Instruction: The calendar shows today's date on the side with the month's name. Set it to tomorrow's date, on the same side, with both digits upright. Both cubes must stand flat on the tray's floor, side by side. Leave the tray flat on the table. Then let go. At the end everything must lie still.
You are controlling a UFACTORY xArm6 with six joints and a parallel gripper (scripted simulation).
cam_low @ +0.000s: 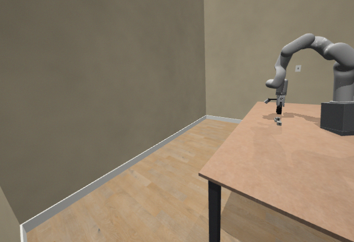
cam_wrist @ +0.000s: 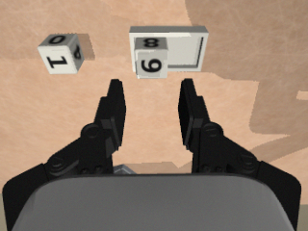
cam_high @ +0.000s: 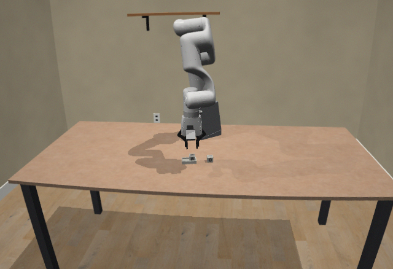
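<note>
My hand is 9 cm above the calendar tray and 2 cm to the left of it.
</note>
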